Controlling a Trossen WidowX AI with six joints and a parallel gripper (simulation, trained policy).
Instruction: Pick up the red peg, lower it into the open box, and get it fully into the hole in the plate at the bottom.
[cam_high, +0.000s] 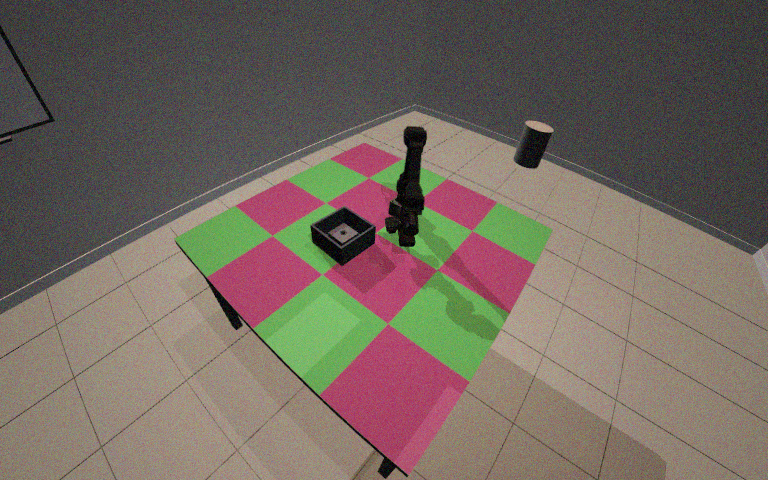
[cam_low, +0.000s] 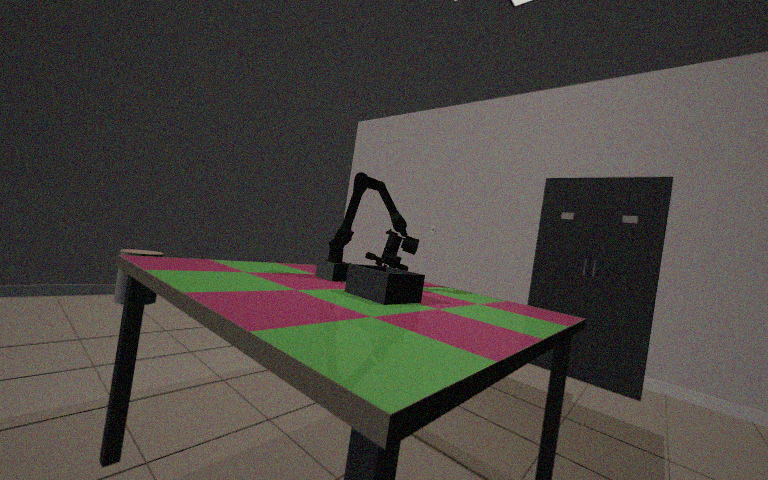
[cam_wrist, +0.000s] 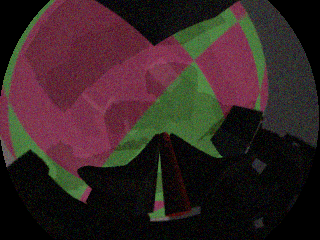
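My gripper tip is now 21 cm short of the grey plate, 14 cm to the left of it and 2 cm below it. The rest, counted from my gripper tip: dark box (21 cm ahead, 14 cm to the right); then red peg (1 cm to the left, 3 cm above).
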